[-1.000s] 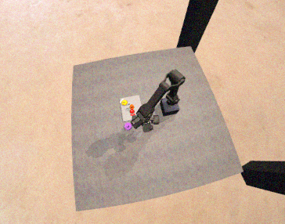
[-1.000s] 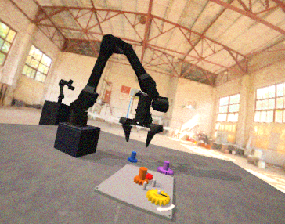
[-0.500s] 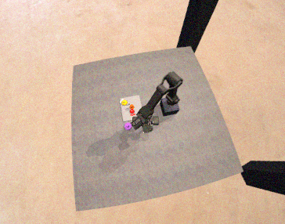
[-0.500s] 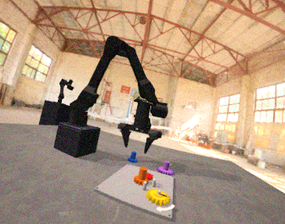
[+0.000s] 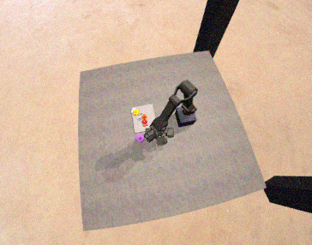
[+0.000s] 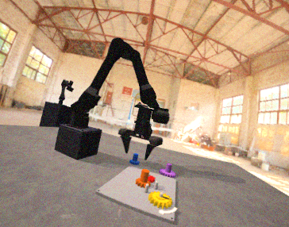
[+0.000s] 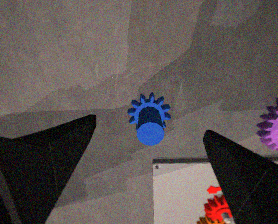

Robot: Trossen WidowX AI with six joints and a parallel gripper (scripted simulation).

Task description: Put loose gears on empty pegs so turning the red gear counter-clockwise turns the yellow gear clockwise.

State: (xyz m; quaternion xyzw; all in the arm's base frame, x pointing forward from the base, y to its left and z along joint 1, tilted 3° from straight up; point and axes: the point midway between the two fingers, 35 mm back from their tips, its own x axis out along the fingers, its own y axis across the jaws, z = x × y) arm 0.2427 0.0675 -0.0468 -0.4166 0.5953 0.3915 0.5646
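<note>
My gripper tip is 5 cm short of the orange gear, 18 cm to the left of it and 1 cm above it. Also, from my gripper tip: purple gear 14 cm ahead, 4 cm to the right, 1 cm below; blue gear 1 cm below; red arrow 7 cm ahead, 12 cm to the right, 2 cm below.
</note>
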